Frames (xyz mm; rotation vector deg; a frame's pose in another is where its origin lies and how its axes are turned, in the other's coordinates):
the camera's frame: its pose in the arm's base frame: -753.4 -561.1 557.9 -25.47 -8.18 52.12
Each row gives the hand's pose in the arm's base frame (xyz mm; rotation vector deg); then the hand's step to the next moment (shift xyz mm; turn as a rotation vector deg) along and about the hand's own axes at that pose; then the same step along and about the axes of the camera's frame.
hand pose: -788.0 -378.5 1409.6 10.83 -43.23 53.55
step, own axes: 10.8 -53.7 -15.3 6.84 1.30 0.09
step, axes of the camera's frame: 18.3 -50.9 -17.7 4.71 -0.14 5.13
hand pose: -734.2 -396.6 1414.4 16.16 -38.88 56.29
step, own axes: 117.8 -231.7 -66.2 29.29 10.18 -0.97
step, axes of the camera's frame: 149.1 -218.3 -45.5 20.73 4.12 22.71
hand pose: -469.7 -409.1 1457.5 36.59 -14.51 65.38
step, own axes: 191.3 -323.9 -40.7 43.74 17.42 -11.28
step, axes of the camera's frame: 293.4 -201.7 -128.0 34.46 14.98 30.53
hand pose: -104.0 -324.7 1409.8 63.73 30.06 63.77
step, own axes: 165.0 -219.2 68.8 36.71 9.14 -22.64
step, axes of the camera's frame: 232.0 -38.0 -157.4 29.03 25.95 20.67
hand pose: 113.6 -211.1 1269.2 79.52 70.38 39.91
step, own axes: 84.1 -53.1 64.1 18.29 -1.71 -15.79
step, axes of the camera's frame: 85.7 12.6 -80.6 11.69 19.71 7.86
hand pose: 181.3 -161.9 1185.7 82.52 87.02 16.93
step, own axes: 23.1 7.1 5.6 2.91 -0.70 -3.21
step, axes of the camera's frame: 23.8 4.4 -5.5 1.52 3.81 1.57
